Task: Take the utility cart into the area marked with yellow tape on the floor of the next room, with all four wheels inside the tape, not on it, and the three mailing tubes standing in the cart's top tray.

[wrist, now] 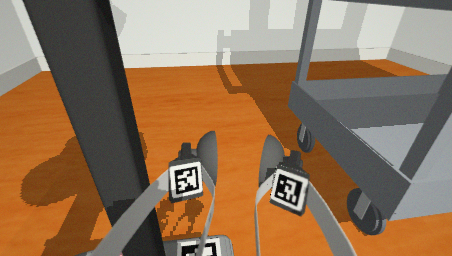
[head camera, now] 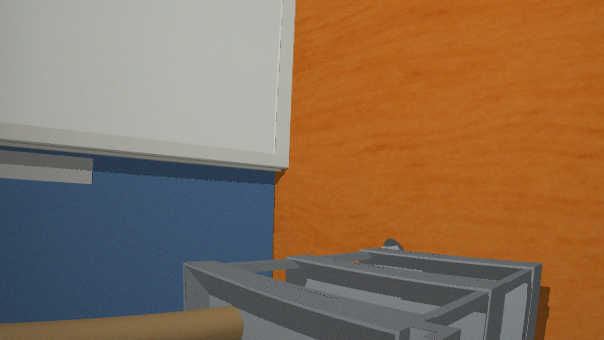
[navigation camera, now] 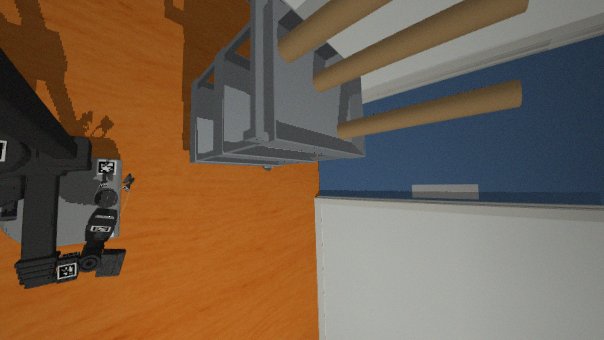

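Seen in the pictures: gripper, fingertip midpoint: [wrist: 240, 151] [navigation camera: 121, 171]; robot's base, origin of the base link: [navigation camera: 106, 196].
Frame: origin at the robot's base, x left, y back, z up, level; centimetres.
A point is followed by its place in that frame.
Note:
The grey utility cart [head camera: 300, 307] {x 21.5, y -59.2, z 79.4 cm} [navigation camera: 295, 105] {x 34.3, y -48.3, z 79.4 cm} [wrist: 340, 142] {x 34.2, y -32.3, z 18.0 cm} stands upright on the orange floor beside an opening in the white wall. Three brown mailing tubes [navigation camera: 335, 25] {x 49.5, y -42.5, z 100.8 cm} [navigation camera: 425, 45] {x 45.3, y -62.0, z 119.5 cm} [navigation camera: 430, 109] {x 30.8, y -77.3, z 117.9 cm} stand in its top tray. Part of one tube [head camera: 150, 322] {x 28.0, y -79.1, z 100.9 cm} shows in the head camera view. My gripper [navigation camera: 117, 181] {x 10.3, y -3.9, z 36.1 cm} [wrist: 240, 151] {x 10.3, y -3.9, z 36.1 cm} is open and empty, low over my base and apart from the cart. In the wrist view the cart's lower tray and two casters are to the right of the fingers. The yellow tape does not show.
A white wall [head camera: 140, 70] {x -44.1, y -161.4, z 79.4 cm} [navigation camera: 450, 270] {x -56.6, y -161.8, z 117.0 cm} ends at the opening. A blue surface [head camera: 150, 240] {x 24.7, y -167.3, z 66.9 cm} [navigation camera: 400, 160] {x 23.2, y -167.4, z 86.4 cm} shows through it, with a pale strip [head camera: 47, 170] {x -1.3, y -168.0, z 112.5 cm} [navigation camera: 445, 191] {x -2.4, y -168.0, z 115.9 cm} near the wall's edge. Another wall [wrist: 190, 30] {x 159.2, y 0.2, z 23.1 cm} stands beyond the floor [wrist: 175, 100] {x 100.6, y 9.3, z 0.0 cm} in the wrist view.

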